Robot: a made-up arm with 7 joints. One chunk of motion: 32 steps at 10 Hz.
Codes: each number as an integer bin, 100 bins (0 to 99) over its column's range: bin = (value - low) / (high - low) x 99, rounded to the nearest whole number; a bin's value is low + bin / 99 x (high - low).
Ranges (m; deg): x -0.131..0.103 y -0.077..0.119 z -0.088..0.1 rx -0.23..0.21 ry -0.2..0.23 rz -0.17..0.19
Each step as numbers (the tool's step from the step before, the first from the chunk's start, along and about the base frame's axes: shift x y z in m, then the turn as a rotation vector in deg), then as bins.
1 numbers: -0.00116 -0.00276 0.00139 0.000 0.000 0.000
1 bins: 55 37 47 52 46 47
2 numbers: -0.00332 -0.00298 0.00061 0.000 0.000 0.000
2 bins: 54 37 47 52 46 47
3 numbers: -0.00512 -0.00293 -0.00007 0.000 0.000 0.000
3 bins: 53 37 46 52 46 47
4 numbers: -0.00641 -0.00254 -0.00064 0.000 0.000 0.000
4 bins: 53 38 46 52 46 47
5 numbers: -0.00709 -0.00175 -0.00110 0.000 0.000 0.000
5 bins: 52 38 46 52 46 47
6 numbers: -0.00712 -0.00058 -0.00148 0.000 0.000 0.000
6 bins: 52 39 46 52 46 47
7 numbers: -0.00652 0.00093 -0.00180 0.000 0.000 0.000
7 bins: 53 39 45 52 46 47
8 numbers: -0.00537 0.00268 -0.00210 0.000 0.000 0.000
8 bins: 53 40 45 52 46 47
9 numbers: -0.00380 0.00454 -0.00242 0.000 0.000 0.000
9 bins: 54 41 45 52 46 47
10 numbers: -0.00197 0.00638 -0.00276 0.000 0.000 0.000
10 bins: 55 42 45 52 46 47
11 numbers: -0.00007 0.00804 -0.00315 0.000 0.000 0.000
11 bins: 55 43 45 52 46 47
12 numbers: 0.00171 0.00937 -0.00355 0.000 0.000 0.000
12 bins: 56 44 44 52 46 47
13 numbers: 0.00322 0.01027 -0.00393 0.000 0.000 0.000
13 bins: 57 44 44 52 46 47
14 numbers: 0.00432 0.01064 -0.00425 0.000 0.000 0.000
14 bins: 57 44 44 52 46 47
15 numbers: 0.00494 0.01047 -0.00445 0.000 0.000 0.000
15 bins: 58 44 44 52 46 47
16 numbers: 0.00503 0.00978 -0.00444 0.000 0.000 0.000
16 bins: 58 44 44 52 46 47
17 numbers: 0.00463 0.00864 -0.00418 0.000 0.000 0.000
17 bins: 57 43 44 52 46 47
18 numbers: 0.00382 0.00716 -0.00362 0.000 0.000 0.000
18 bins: 57 43 44 52 46 47
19 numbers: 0.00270 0.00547 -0.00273 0.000 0.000 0.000
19 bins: 57 42 45 52 46 47
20 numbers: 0.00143 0.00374 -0.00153 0.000 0.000 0.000
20 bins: 56 41 46 52 46 47
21 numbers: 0.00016 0.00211 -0.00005 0.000 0.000 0.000
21 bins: 55 40 46 52 46 47
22 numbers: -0.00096 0.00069 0.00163 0.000 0.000 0.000
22 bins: 55 39 47 52 46 47
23 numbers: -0.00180 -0.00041 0.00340 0.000 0.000 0.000
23 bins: 55 39 48 52 46 47
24 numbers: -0.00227 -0.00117 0.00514 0.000 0.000 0.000
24 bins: 54 38 49 52 46 47
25 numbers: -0.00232 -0.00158 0.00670 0.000 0.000 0.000
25 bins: 54 38 50 52 46 47
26 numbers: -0.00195 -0.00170 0.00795 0.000 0.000 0.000
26 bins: 55 38 51 52 46 47
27 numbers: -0.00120 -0.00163 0.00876 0.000 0.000 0.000
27 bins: 55 38 51 52 46 47
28 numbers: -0.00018 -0.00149 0.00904 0.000 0.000 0.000
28 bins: 55 38 51 52 46 47
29 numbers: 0.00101 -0.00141 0.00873 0.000 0.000 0.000
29 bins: 56 38 51 52 46 47
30 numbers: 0.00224 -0.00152 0.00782 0.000 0.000 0.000
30 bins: 56 38 50 52 46 47
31 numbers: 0.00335 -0.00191 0.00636 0.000 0.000 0.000
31 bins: 57 38 50 52 46 47
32 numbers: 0.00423 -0.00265 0.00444 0.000 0.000 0.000
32 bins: 57 38 49 52 46 47
